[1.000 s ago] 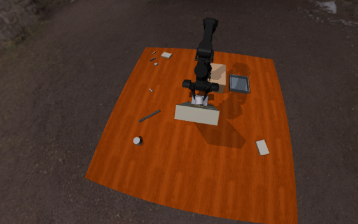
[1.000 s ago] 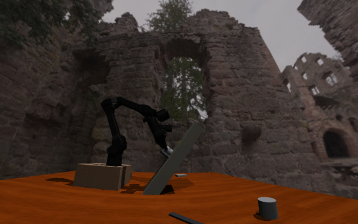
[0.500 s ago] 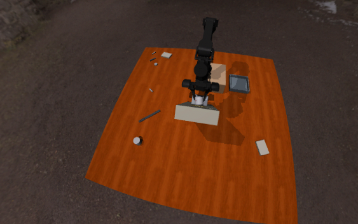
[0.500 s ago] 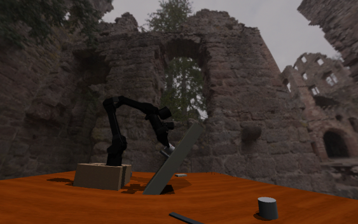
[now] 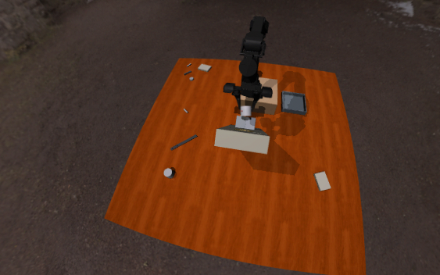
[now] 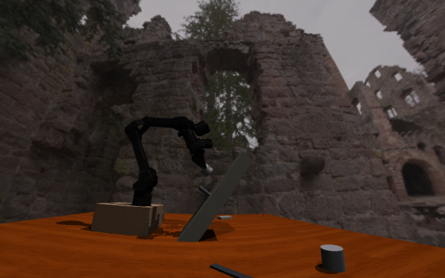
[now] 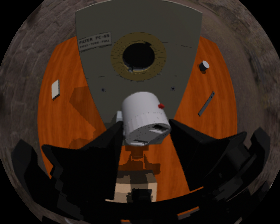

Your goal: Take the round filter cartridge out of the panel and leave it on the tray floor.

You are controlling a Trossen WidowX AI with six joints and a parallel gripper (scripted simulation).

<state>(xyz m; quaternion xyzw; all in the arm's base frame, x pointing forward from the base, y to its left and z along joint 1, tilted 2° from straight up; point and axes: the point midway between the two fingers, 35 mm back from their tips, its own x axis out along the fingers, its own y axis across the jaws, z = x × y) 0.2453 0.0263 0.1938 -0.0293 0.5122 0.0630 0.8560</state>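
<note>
Right now the tray is 35 cm behind my gripper tip, 26 cm below it and 24 cm to the left of it. Also, from my gripper tip: round filter cartridge: right at my gripper tip; then grey service panel: 10 cm below, 6 cm ahead, 1 cm to the left.
</note>
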